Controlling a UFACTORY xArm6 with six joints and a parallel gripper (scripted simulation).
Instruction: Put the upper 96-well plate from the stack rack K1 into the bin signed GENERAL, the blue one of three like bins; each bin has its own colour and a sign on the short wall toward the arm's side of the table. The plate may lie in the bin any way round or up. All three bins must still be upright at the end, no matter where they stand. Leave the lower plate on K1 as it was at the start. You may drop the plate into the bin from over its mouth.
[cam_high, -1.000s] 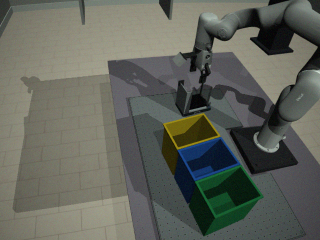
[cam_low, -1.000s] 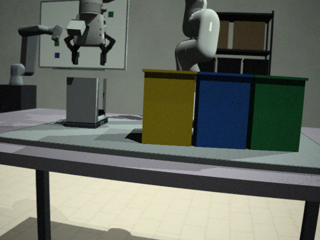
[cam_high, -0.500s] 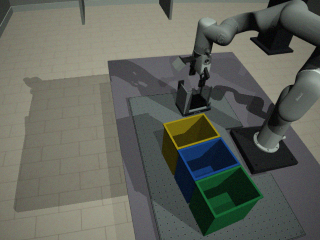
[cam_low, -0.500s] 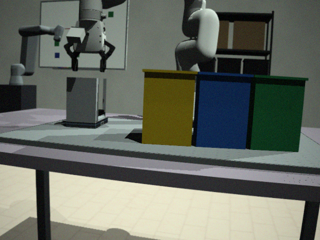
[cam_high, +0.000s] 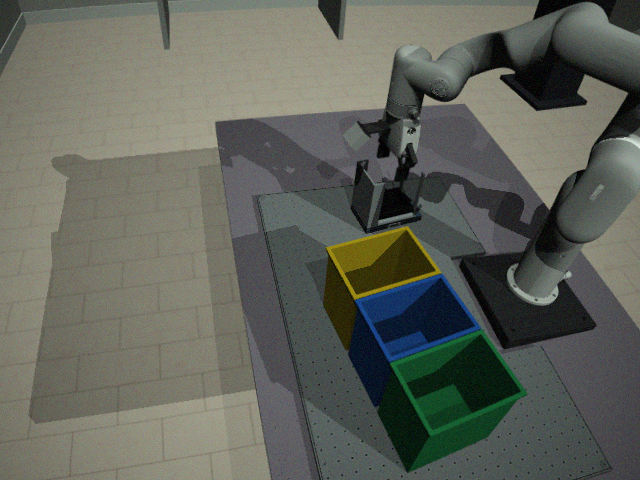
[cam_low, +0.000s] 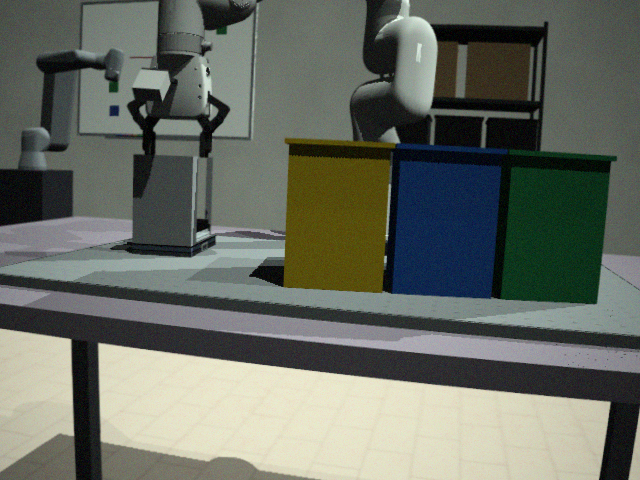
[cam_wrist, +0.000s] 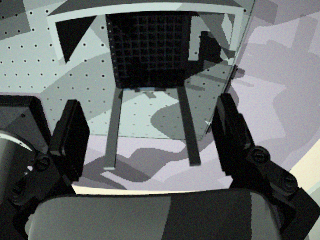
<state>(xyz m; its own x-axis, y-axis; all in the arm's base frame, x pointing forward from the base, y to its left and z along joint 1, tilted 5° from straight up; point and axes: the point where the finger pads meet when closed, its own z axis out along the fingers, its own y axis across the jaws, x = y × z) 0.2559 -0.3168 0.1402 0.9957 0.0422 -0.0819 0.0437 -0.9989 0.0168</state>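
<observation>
Right now my hand is 120 mm above the dark 96-well plate. Round my hand: grey rack wall: 70 mm ahead, 80 mm below; white 96-well plate: 140 mm below; yellow bin: 150 mm ahead, 280 mm to the left, 70 mm below.
</observation>
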